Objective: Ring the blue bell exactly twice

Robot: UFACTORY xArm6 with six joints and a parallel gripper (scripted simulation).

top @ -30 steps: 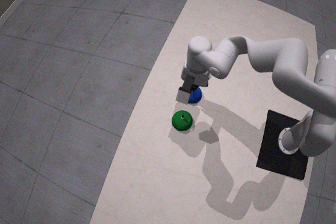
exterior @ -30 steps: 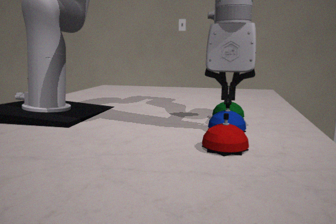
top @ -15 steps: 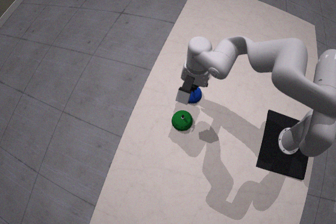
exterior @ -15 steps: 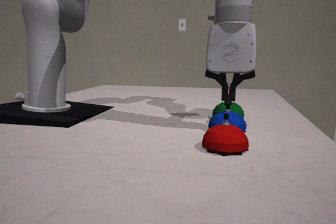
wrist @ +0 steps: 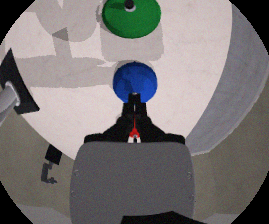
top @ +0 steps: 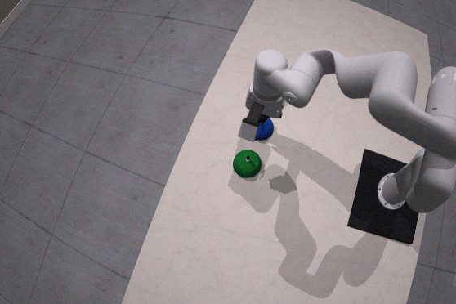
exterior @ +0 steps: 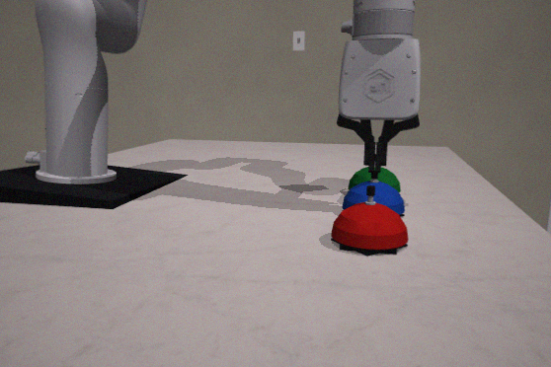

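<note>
Now: the blue bell 40 mm below my hand. The rest, counted from my hand: red bell 120 mm to the right, 40 mm below, 20 mm behind; green bell 120 mm to the left, 40 mm below, 20 mm ahead.
</note>
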